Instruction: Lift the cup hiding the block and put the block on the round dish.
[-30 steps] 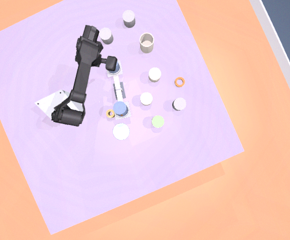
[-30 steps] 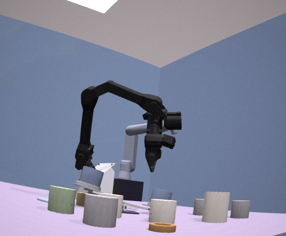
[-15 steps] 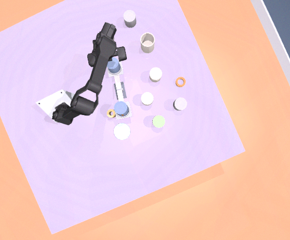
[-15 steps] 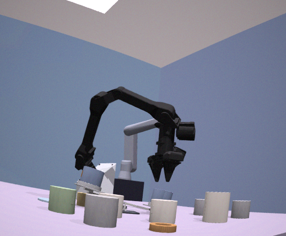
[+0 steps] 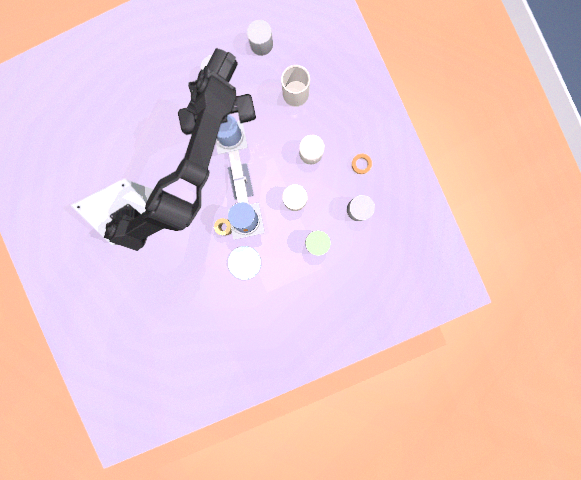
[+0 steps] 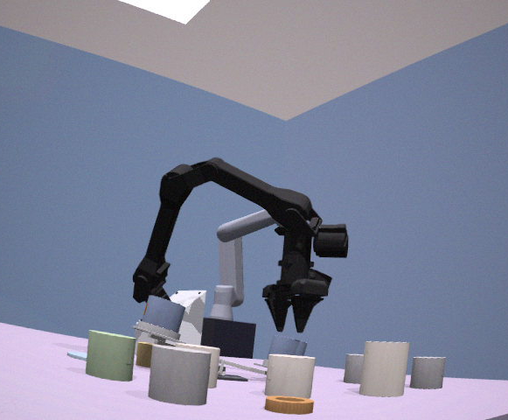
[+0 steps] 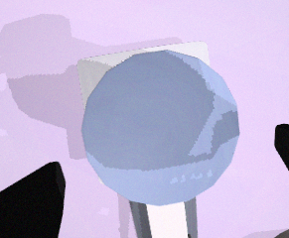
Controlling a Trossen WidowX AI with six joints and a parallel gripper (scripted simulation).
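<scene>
Now: gripper tip 60 mm above the pale teal block. The rest, counted from my gripper tip: beige cup: 230 mm ahead, 20 mm to the left, 60 mm below; then white balance beam: 40 mm behind, 130 mm to the right, 80 mm below; then yellow ring: 150 mm behind, 230 mm to the right, 80 mm below.
</scene>
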